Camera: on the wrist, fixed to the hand. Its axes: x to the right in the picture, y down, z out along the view.
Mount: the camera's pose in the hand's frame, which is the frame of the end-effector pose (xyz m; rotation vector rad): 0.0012 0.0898 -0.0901 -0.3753 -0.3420 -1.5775
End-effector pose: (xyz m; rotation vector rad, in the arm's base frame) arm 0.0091 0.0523 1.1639 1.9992 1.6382 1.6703
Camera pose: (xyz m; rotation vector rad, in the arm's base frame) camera 0.0013 -0.0339 1.2572 0.3321 1.6743 0.7775
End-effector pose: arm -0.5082 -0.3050 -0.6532 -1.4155 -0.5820 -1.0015
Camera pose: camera -0.4525 -0.4039 -0.7106 1.2478 1.9113 2.0626
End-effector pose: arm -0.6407 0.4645 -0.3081 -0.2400 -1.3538 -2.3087
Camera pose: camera -0.5934 0.3492 -0.2827 -0.2887 0.6878 1.8968
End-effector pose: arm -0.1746 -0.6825 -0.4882 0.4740 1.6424 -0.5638
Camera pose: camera -0.1918 -0.5565 -0.4882 -1.2779 1.4586 -1.3057
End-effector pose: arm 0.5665 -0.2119 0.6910 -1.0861 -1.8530 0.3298
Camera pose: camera 0.6890 -0.1784 0.6843 0.4789 -2.5265 -0.8144
